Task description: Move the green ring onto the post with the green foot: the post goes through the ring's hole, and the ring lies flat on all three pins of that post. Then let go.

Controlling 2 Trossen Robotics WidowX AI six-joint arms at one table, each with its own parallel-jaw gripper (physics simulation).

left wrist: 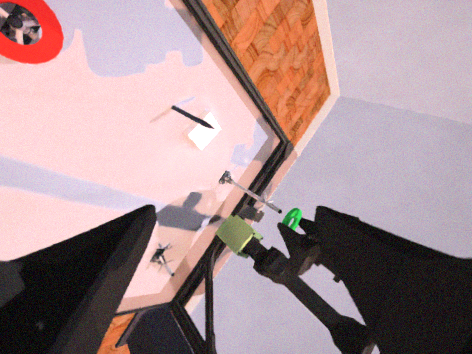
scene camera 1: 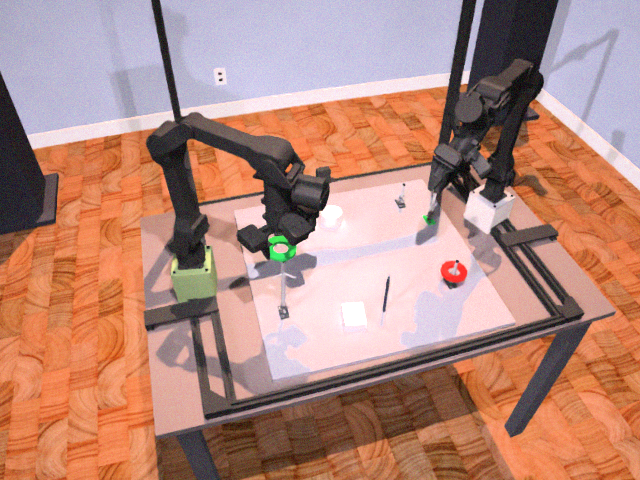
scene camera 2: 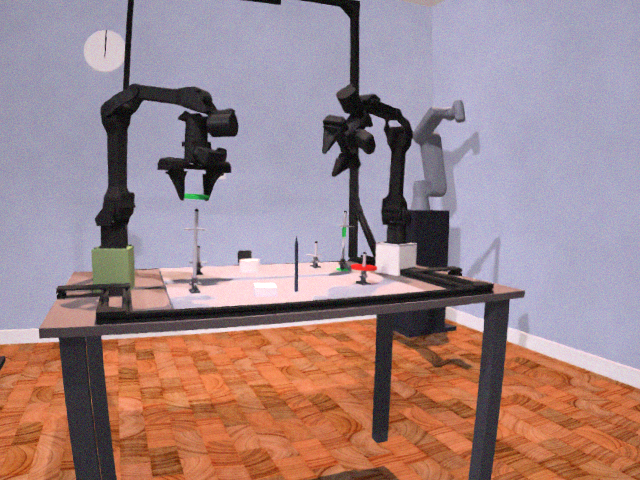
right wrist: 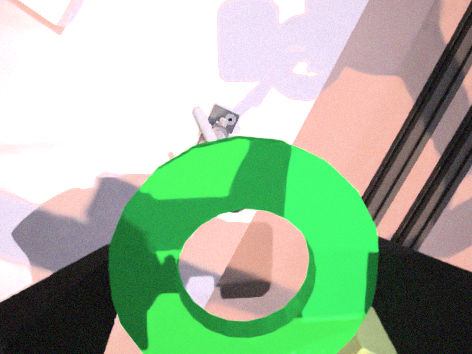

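Pixels of known places: left gripper, fingertip midpoint: (left wrist: 237, 212) (scene camera 1: 432, 192) (scene camera 2: 328, 164); right gripper, fingertip midpoint: (left wrist: 287, 220) (scene camera 1: 280, 251) (scene camera 2: 194, 200) (right wrist: 242, 254); left arm's base, origin of the base link: (scene camera 1: 492, 194) (scene camera 2: 396, 242); right arm's base, origin of the base link: (left wrist: 250, 245) (scene camera 1: 191, 259) (scene camera 2: 113, 247).
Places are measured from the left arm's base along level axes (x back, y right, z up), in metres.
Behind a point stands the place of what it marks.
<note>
The green ring (scene camera 1: 282, 256) @[z 0.154, x -0.732, y 0.036 m] (scene camera 2: 196, 196) @[z 0.152, x -0.733, y 0.029 m] (left wrist: 288, 216) @[z 0.151, x -0.692, y 0.041 m] (right wrist: 330, 235) @[z 0.155, x -0.740, y 0.049 m] is held roughly level between the fingers of my right gripper (scene camera 1: 281, 249) @[z 0.141, x -0.720, y 0.063 m] (scene camera 2: 196, 194) @[z 0.141, x -0.720, y 0.063 m] (right wrist: 242, 254) @[z 0.141, x -0.720, y 0.063 m]. It is just above the top of a tall post with a dark foot (scene camera 1: 283, 294) @[z -0.005, x -0.723, y 0.059 m] (scene camera 2: 195, 253) @[z 0.010, x -0.721, y 0.058 m] (left wrist: 250, 193) @[z 0.024, x -0.716, y 0.060 m], and no post shows in its hole. The post with the green foot (scene camera 1: 428, 220) @[z -0.082, x -0.169, y 0.092 m] (scene camera 2: 343, 248) @[z -0.016, x -0.159, y 0.093 m] stands at the back right, with a green band and pins high up; in scene camera 1 my left arm hides its upper part. My left gripper (scene camera 2: 332, 161) @[z 0.238, x -0.387, y -0.069 m] is open and empty, high above the table.
A red ring (scene camera 1: 445, 276) @[z -0.038, x -0.333, y -0.123 m] (scene camera 2: 356, 267) @[z -0.038, x -0.334, y -0.127 m] (left wrist: 50, 42) @[z -0.037, x -0.323, y -0.117 m] sits around a short post at the right. Another short post (scene camera 1: 400, 202) @[z -0.073, x -0.187, y 0.199 m] (scene camera 2: 315, 256) @[z -0.051, x -0.184, y 0.200 m] stands at the back. A thin dark rod (scene camera 1: 386, 294) @[z -0.017, x -0.513, y -0.086 m] (scene camera 2: 296, 263) @[z -0.016, x -0.512, y -0.086 m], a white block (scene camera 1: 354, 316) @[z -0.068, x -0.593, y -0.062 m] (scene camera 2: 265, 289) @[z -0.072, x -0.608, y -0.083 m] and a white cylinder (scene camera 1: 330, 217) @[z -0.053, x -0.422, y 0.257 m] (scene camera 2: 249, 265) @[z -0.066, x -0.423, y 0.248 m] stand mid-table.
</note>
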